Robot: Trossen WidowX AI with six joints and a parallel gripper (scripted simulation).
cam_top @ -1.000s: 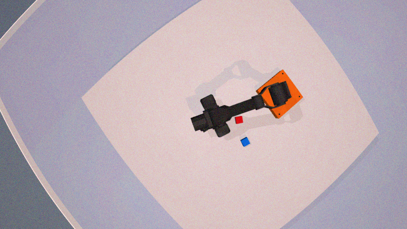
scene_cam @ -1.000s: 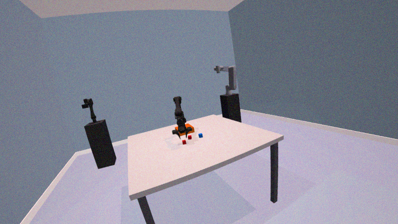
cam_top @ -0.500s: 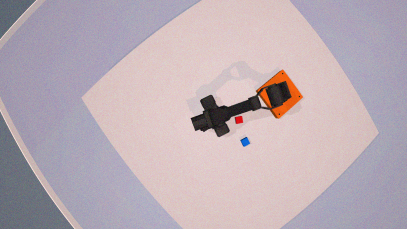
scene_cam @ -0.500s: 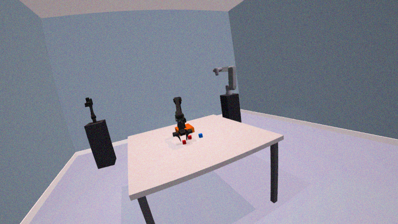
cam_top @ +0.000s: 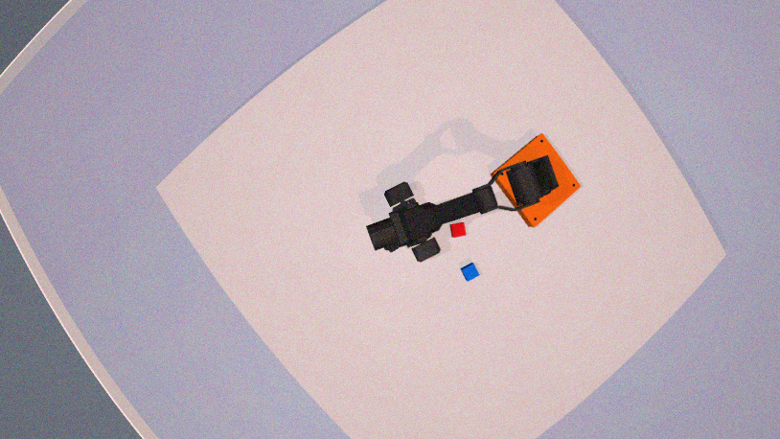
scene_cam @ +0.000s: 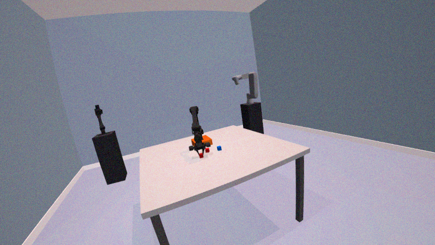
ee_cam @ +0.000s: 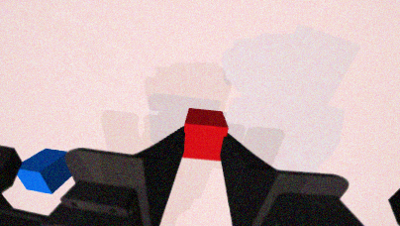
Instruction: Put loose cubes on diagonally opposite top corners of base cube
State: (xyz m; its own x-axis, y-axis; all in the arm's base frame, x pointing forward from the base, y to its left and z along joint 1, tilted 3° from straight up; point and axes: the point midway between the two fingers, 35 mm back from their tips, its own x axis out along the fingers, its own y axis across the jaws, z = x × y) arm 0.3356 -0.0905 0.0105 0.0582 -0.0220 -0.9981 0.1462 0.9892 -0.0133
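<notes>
My gripper tip is 50 mm past the blue cube and 190 mm to the right of it.
</notes>
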